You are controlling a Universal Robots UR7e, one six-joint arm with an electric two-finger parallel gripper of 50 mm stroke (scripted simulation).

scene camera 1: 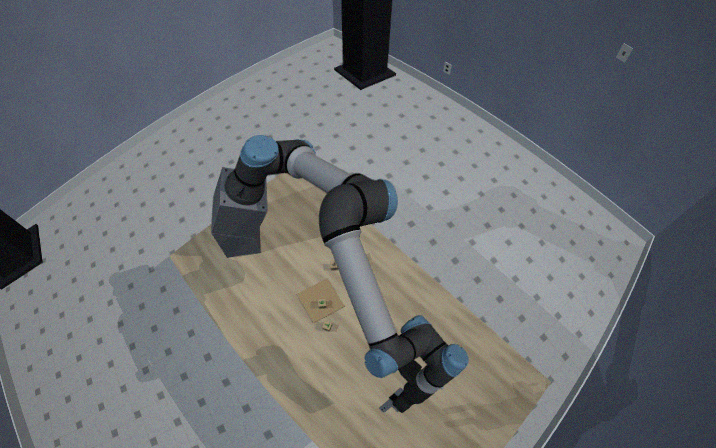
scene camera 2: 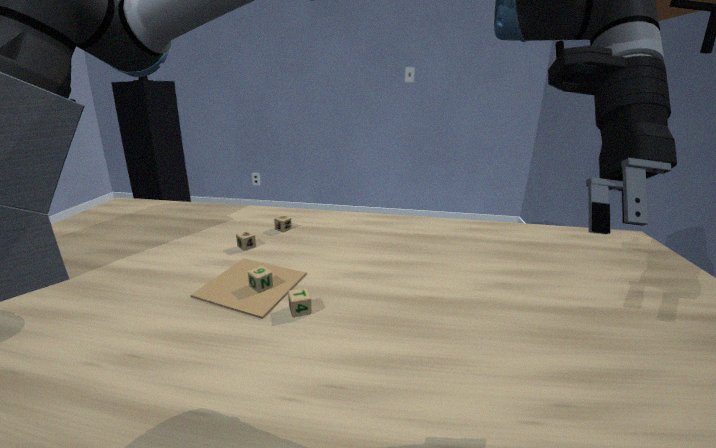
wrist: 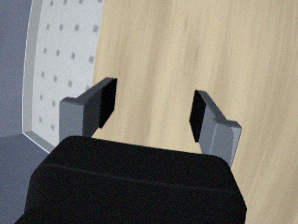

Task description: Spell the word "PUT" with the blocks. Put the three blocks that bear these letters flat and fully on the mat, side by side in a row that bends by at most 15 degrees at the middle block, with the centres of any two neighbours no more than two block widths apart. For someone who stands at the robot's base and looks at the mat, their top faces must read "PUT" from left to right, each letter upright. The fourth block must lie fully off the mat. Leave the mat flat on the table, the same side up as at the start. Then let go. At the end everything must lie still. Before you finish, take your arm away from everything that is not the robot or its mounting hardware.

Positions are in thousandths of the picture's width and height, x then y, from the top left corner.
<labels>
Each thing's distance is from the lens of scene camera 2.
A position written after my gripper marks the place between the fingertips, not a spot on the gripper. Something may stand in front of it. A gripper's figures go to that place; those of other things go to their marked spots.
my gripper (scene camera 2: 861, 510): 43 cm
tan mat (scene camera 2: 323, 646): 60 cm
</labels>
